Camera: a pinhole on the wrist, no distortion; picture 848 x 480 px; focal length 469.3 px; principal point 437.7 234.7 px. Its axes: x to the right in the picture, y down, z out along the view. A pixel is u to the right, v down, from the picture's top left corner.
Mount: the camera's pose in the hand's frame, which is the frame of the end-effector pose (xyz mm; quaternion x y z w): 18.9 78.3 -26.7 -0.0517 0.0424 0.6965 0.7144
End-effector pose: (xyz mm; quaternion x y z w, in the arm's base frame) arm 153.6 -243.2 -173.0 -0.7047 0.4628 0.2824 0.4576
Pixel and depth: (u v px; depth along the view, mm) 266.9 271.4 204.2
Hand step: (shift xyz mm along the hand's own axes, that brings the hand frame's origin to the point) -1.3 32.2 185.3
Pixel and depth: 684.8 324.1 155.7
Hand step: -10.4 181.0 116.3
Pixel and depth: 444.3 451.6 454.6
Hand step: -196.2 150.2 419.9
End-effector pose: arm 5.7 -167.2 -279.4 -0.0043 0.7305 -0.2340 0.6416
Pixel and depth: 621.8 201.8 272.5
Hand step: 37.7 220.0 229.5
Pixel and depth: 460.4 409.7 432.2
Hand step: -146.6 160.4 396.5
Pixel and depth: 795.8 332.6 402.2
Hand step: -61.5 437.9 330.0
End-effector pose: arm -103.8 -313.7 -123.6 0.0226 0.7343 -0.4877 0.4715
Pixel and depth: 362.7 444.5 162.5
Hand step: -56.3 75.9 136.7
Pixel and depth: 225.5 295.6 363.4
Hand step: -36.7 -35.0 354.5
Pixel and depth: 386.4 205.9 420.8
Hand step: 38.7 88.0 396.8
